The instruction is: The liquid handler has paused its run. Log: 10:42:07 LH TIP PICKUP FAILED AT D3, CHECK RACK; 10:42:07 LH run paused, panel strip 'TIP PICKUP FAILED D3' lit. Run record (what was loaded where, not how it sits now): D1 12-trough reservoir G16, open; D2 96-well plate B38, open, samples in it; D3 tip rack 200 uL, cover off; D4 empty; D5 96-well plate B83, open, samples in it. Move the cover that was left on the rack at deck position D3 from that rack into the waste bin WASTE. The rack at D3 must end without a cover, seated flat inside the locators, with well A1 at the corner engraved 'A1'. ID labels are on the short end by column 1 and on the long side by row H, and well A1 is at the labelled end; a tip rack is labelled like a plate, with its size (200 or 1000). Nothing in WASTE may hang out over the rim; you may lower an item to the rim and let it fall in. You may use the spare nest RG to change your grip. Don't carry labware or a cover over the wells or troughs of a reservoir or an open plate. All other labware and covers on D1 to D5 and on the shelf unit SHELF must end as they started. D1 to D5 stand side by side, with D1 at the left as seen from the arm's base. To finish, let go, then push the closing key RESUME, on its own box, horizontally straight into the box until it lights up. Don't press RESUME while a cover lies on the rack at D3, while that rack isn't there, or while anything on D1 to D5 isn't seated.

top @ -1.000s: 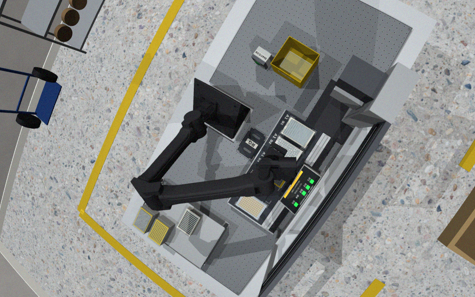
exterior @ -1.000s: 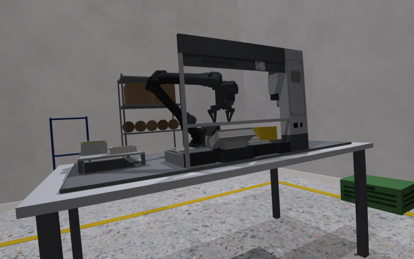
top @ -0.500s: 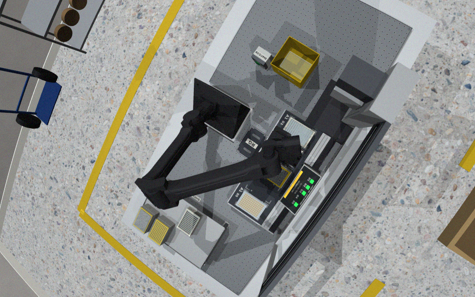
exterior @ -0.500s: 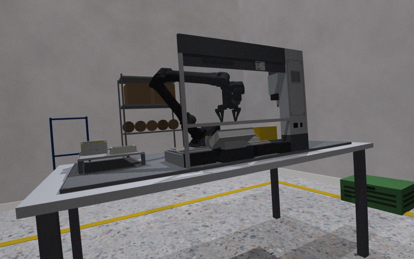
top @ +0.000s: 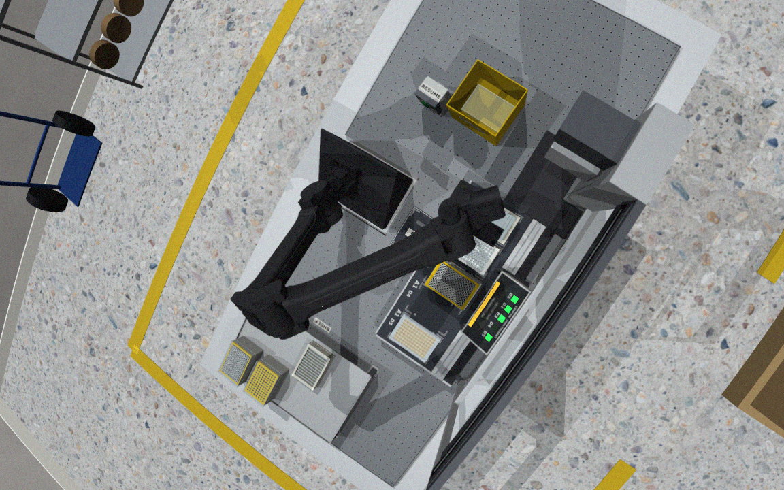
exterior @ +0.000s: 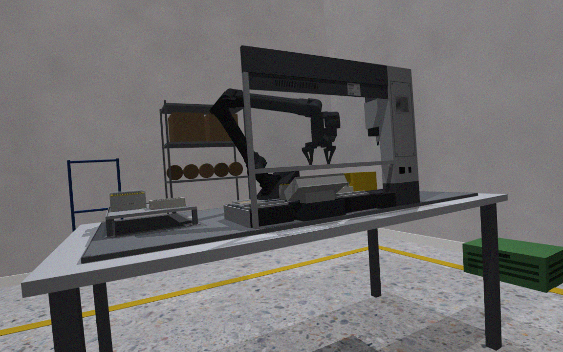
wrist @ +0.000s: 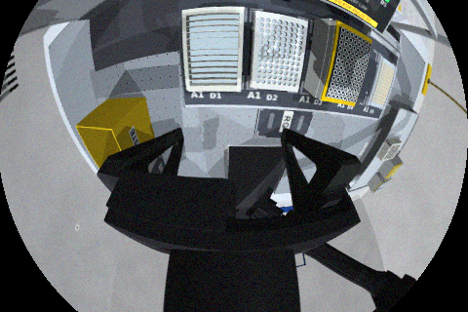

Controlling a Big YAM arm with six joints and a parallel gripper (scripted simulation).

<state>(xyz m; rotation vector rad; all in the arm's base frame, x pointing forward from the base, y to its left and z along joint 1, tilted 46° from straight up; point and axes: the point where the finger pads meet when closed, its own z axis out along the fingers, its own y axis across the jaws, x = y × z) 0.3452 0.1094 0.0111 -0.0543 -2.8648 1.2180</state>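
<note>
My hand is 6 cm short of the tip rack, 18 cm to the left of it and 10 cm above it. Also, from my hand: plate 6 cm ahead, 7 cm to the right, 13 cm below; frame bar 25 cm ahead, 13 cm to the right, 2 cm below; yellow waste bin 9 cm behind, 29 cm to the left, 15 cm below.
</note>
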